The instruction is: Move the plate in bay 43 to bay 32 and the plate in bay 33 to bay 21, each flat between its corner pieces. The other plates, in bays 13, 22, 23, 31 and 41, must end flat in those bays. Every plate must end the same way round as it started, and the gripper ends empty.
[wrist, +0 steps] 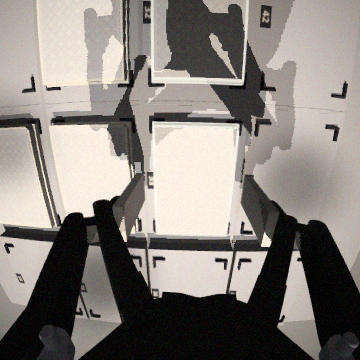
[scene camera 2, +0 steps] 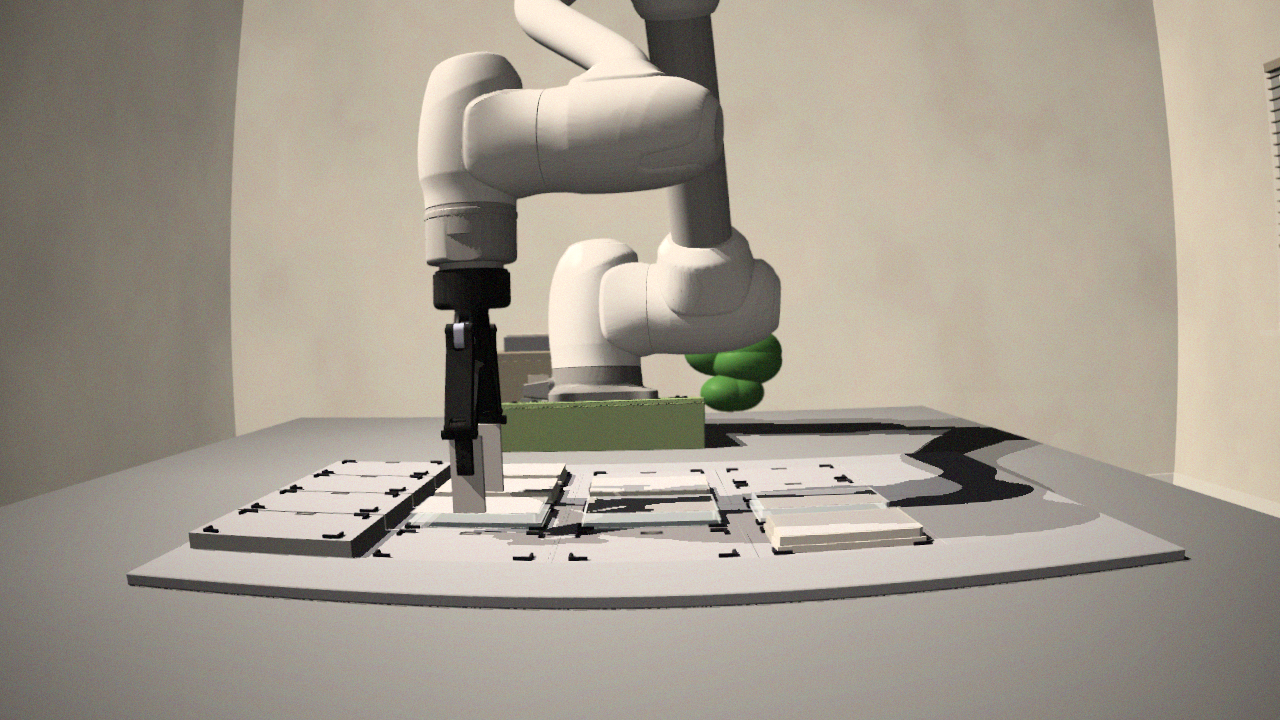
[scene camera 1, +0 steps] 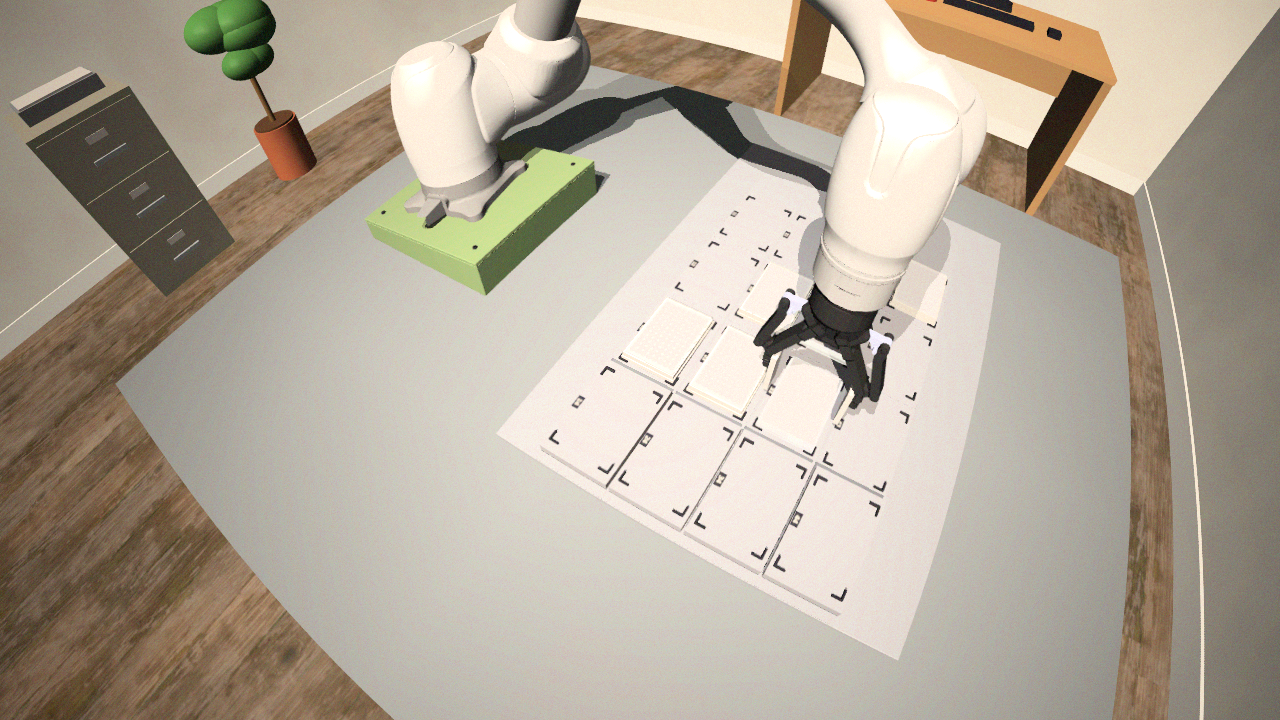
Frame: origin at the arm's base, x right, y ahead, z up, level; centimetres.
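Seen in the pictures: gripper, between the fingertips: (wrist: 192,188) (scene camera 2: 480,501) (scene camera 1: 803,398); arm's base, origin of its link: (scene camera 2: 597,400) (scene camera 1: 466,188).
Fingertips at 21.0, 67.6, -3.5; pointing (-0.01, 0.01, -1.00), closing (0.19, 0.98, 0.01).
Note:
Offsets run from my fingertips to a thing's top centre, as dx, dy, dz. "pt": to the spot under its first point.
My gripper (scene camera 1: 803,400) (scene camera 2: 480,494) (wrist: 192,188) is open and empty. Its fingertips are low at the two long sides of the plate in bay 33 @[pt +3.2, -0.8, -0.4] (scene camera 1: 792,416) (scene camera 2: 516,506) (wrist: 195,210), which lies flat, with a gap beside each finger. A plate @[-16.2, +3.0, -0.4] (scene camera 2: 651,512) (wrist: 197,65) lies flat in bay 32, partly in shadow. Bay 43 @[pt +4.7, +11.0, -1.8] (scene camera 1: 868,456) (wrist: 295,175) holds no plate. Bay 21 @[pt -35.1, -9.0, -1.8] (scene camera 1: 786,234) shows its corner pieces and no plate. Plates lie in bay 13 @[pt -3.3, -20.8, -0.3] (scene camera 1: 669,338) (wrist: 20,175), bay 23 @[pt -1.3, -11.6, -0.3] (scene camera 1: 726,367) (wrist: 87,165), bay 22 @[pt -18.1, -9.2, -0.3] (scene camera 1: 768,291) (wrist: 82,45), bay 31 @[pt -31.2, +9.3, -0.4] (scene camera 2: 821,504) and bay 41 @[pt -30.4, +16.4, -0.3] (scene camera 1: 920,286) (scene camera 2: 845,530).
The raised row of bays (scene camera 1: 675,461) (scene camera 2: 277,532) stands beside the row with bays 13 to 43. The plate in bay 23 is close to the left finger in the wrist view. The arm stands on a green base (scene camera 1: 501,232) (scene camera 2: 608,425).

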